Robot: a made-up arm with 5 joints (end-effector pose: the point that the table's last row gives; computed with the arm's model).
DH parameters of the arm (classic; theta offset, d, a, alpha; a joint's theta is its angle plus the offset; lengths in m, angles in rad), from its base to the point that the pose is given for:
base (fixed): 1.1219 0 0.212 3.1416
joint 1: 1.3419 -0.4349 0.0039 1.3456
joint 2: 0 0.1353 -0.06 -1.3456
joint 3: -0.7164 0 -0.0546 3.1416
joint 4: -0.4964 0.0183 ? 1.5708
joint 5: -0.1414 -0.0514 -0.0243 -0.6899
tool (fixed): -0.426 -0.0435 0 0
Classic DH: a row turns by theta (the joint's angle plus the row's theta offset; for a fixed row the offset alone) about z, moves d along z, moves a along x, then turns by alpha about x.
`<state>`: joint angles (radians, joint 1 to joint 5).
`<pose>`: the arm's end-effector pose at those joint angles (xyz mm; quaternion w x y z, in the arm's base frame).
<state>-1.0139 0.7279 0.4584 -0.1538 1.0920</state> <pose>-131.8 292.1 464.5 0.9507 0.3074 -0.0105 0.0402</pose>
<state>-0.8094 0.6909 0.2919 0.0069 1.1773</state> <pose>-118.6 311.6 477.6 0.9085 0.4118 0.0027 0.0715</pose>
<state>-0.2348 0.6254 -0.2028 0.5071 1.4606</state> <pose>-60.6 327.9 497.7 0.6910 0.6951 -0.0584 0.1894</pose>
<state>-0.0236 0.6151 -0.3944 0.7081 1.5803</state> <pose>-35.2 319.4 496.5 0.5718 0.7777 -0.1066 0.2386</pose>
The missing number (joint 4, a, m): -0.051
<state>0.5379 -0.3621 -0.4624 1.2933 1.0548</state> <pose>8.2 266.2 340.8 0.7137 0.3997 0.0032 0.5752</pose>
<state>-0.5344 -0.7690 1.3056 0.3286 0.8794</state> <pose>-44.0 404.3 326.7 0.6283 0.5625 -0.5367 -0.0302</pose>
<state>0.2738 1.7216 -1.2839 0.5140 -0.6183</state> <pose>80.8 184.5 517.9 0.2559 0.5288 0.7595 0.2794</pose>
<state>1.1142 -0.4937 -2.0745 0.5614 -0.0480</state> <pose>119.7 138.2 424.5 0.8032 -0.0661 0.4527 0.3815</pose>
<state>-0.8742 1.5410 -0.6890 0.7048 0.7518</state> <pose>19.4 214.1 574.6 0.3859 0.5455 0.7281 0.1529</pose>
